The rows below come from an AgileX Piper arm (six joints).
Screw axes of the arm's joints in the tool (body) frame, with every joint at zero. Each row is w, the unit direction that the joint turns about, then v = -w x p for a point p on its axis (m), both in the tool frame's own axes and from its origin. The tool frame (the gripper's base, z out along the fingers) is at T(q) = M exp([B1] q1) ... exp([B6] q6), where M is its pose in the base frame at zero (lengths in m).
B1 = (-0.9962, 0, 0.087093, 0, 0.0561, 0)
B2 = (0, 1, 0, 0.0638, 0, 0.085)
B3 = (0, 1, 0, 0.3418, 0, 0.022)
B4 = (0, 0, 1, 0, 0, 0)
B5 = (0, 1, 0, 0.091, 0, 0)
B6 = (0, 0, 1, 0, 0, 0)
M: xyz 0.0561 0 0.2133 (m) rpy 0 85.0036 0 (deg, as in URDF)
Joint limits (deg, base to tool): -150..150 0..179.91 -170..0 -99.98..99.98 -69.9..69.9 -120..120
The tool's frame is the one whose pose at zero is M.
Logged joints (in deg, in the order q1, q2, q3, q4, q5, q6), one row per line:
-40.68 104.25 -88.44 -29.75 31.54 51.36
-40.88 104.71 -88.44 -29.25 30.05 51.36
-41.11 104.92 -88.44 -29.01 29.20 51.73
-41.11 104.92 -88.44 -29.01 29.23 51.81
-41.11 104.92 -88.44 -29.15 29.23 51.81
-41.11 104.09 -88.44 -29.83 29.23 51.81
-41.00 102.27 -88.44 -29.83 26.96 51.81
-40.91 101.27 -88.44 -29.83 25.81 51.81
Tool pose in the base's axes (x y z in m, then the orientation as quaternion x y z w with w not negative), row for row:
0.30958 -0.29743 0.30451 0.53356 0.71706 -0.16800 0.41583
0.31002 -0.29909 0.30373 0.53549 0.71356 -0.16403 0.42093
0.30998 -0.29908 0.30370 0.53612 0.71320 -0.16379 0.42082
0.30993 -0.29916 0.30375 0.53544 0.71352 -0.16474 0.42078
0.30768 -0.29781 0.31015 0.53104 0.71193 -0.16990 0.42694
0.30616 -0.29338 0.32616 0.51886 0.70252 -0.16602 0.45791
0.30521 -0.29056 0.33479 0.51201 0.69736 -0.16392 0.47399
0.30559 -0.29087 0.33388 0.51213 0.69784 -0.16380 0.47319
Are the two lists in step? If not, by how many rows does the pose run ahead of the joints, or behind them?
The pose runs 1 row ahead of the joints: the pose in row i belongs to the joints in row i + 1.
